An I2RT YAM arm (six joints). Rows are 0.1 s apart.
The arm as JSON. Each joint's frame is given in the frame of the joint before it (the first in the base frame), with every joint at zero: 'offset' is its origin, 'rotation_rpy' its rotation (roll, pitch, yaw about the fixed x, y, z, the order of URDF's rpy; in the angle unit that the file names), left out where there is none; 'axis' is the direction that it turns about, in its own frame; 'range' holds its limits. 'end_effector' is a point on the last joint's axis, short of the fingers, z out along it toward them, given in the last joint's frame.
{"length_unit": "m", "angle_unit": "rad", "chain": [
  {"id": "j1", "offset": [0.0, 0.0, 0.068], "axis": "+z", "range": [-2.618, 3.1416]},
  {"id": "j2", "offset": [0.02, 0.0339, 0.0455], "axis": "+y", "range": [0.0, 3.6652]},
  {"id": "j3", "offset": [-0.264, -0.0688, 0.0], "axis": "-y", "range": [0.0, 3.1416]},
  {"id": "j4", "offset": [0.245, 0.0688, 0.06], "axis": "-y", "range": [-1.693, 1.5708]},
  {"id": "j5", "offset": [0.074, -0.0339, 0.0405], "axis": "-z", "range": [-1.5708, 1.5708]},
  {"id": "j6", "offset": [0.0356, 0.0, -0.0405], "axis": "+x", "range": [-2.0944, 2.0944]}
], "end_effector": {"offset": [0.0, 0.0, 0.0], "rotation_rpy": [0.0, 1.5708, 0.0]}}
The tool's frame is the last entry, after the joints.
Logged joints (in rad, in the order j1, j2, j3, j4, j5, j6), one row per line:
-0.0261 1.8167 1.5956 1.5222 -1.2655 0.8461
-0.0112 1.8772 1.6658 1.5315 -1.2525 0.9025
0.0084 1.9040 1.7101 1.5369 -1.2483 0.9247
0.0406 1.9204 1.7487 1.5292 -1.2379 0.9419
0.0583 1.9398 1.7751 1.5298 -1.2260 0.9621
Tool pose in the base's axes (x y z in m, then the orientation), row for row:
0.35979 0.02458 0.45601 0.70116 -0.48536 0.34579 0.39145
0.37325 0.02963 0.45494 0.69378 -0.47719 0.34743 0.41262
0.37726 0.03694 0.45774 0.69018 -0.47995 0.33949 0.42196
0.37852 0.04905 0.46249 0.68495 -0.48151 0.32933 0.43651
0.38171 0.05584 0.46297 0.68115 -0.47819 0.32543 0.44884
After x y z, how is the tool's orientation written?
As a quaternion, w x y z.
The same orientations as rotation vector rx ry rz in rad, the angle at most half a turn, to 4 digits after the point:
-1.0807 0.7699 0.8716
-1.0655 0.7758 0.9214
-1.0732 0.7591 0.9435
-1.0789 0.7379 0.9781
-1.0731 0.7303 1.0072

